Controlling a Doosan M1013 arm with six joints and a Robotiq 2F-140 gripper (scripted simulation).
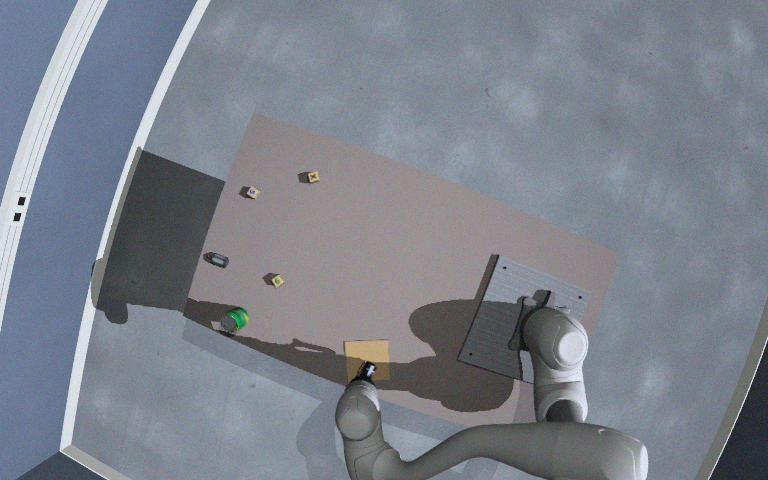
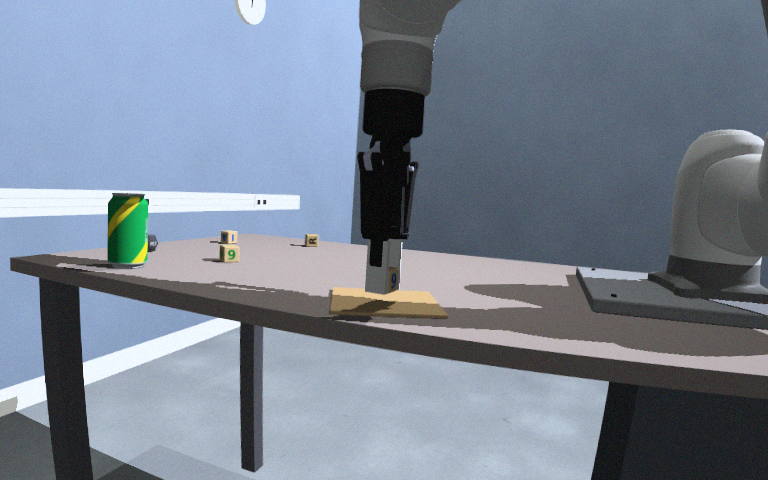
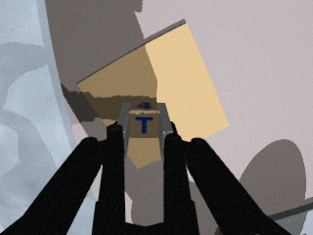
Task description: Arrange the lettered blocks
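Now: hand 5 cm above the tan mat and 2 cm to the left of it. The rest, counted from my hand: wooden block: 2 cm below; then yellow can: 45 cm ahead, 3 cm to the right, 1 cm above; then small dark object: 58 cm ahead, 20 cm to the right, 4 cm below.
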